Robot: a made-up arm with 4 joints. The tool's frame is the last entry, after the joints.
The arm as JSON. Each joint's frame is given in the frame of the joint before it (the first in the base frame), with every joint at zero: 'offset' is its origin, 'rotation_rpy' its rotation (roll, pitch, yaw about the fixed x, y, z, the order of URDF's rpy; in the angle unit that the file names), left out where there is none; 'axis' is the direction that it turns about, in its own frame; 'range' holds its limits. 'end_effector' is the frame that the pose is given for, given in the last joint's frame.
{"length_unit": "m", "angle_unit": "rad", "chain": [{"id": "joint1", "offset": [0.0, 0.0, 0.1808], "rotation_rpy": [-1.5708, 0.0, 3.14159], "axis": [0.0, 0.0, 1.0], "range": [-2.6, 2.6]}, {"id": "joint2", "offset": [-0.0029, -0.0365, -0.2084], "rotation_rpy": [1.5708, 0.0, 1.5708], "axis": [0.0, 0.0, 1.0], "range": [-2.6, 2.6]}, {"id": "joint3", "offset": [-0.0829, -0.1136, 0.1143], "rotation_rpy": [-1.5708, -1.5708, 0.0], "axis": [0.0, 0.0, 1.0], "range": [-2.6, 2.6]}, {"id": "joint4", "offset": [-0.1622, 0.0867, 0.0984], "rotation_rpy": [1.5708, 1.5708, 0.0], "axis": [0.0, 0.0, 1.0], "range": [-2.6, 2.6]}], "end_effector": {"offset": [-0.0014, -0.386, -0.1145], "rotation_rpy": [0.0, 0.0, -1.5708]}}
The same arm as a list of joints. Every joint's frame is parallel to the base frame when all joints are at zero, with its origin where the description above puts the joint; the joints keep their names.
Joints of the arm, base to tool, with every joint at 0 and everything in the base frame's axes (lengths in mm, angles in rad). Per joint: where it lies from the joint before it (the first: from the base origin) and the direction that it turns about. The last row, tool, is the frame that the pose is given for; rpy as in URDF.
joint1: axis 0 -1 0 xyz 0.0 0.0 180.8
joint2: axis -1 0 0 xyz 2.9 208.4 36.5
joint3: axis 0 -1 0 xyz -114.3 113.6 82.9
joint4: axis 0 0 1 xyz 162.2 -98.4 -86.7
tool: xyz 386.0 -1.4 -114.5 rpy 0.0000 0.0000 0.0000
Joint limits (rad, base to tool): -2.6000..2.6000 -2.6000..2.6000 -2.6000..2.6000 -2.6000..2.6000

